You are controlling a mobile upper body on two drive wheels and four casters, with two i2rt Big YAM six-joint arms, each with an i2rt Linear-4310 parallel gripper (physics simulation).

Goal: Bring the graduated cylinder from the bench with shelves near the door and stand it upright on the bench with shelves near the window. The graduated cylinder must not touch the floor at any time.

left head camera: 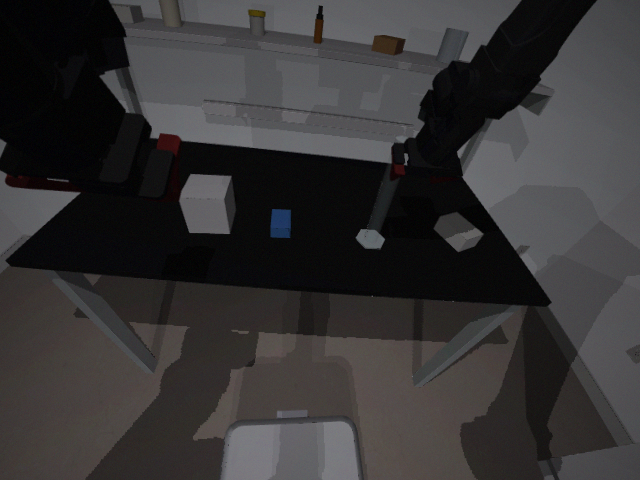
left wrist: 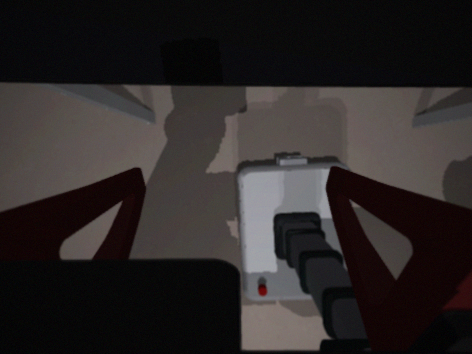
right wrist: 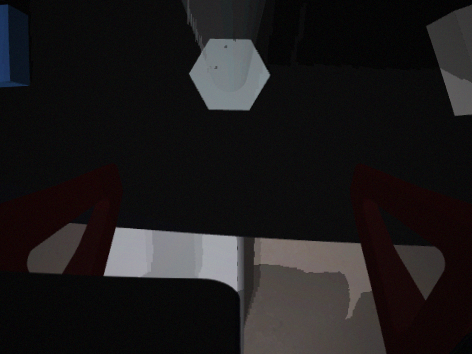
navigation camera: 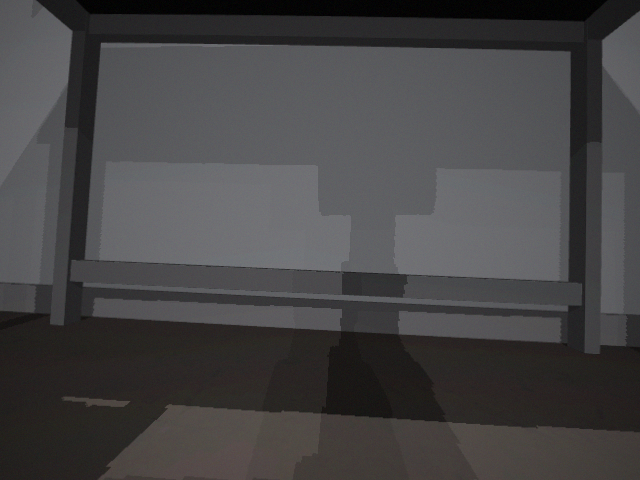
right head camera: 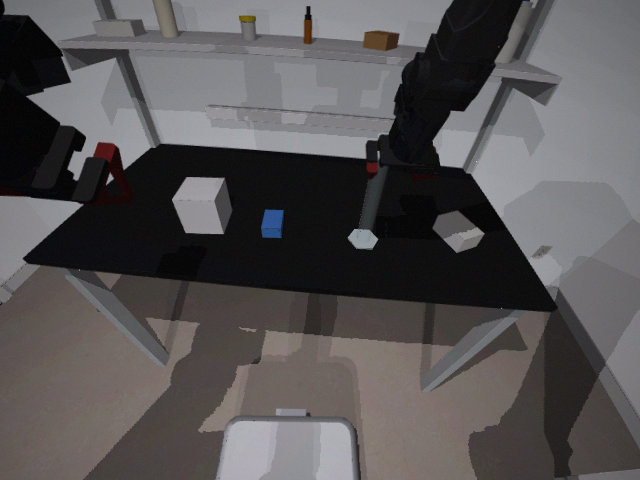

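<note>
The clear graduated cylinder stands upright on its pale hexagonal foot on the black-topped bench. Its top is partly hidden behind a finger in the left head view. My right gripper is open and empty, pointing down beside the upper tube. In the right wrist view the cylinder shows beyond the fingertips, not between them. My left gripper is open and empty, above the bench's left part. The frames do not tell whether this bench is near the door or window.
A white box, a blue block and a grey-white block sit on the bench. The shelf above holds jars, a bottle and boxes. Bench legs stand ahead.
</note>
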